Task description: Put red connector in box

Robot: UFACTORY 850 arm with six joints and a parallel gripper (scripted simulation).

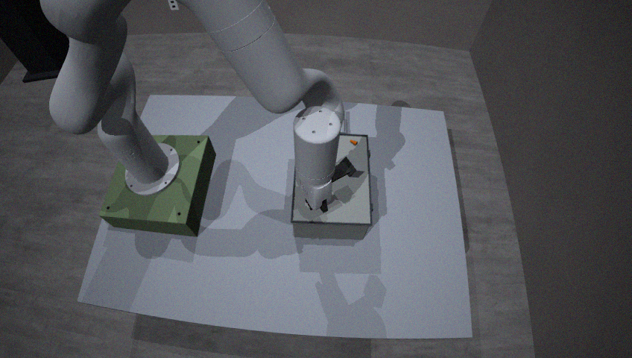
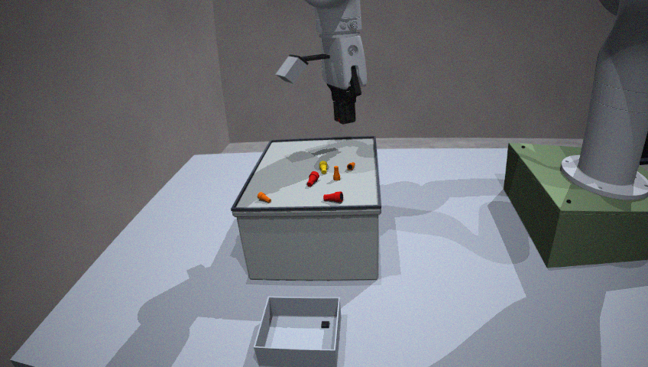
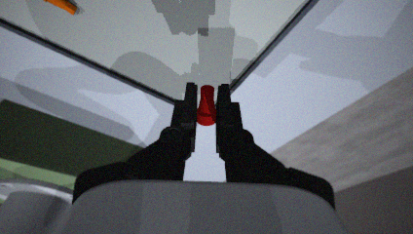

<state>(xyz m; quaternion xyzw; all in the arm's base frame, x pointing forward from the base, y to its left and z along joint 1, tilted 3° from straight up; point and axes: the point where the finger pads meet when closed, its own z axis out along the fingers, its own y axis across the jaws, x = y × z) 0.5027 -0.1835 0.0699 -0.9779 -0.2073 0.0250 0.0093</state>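
Right now the yellow connector is 50 mm ahead of my hand, 120 mm to the left of it and 60 mm below it. Also, from my hand: tool case (70 mm ahead, 110 mm to the left, 100 mm below).
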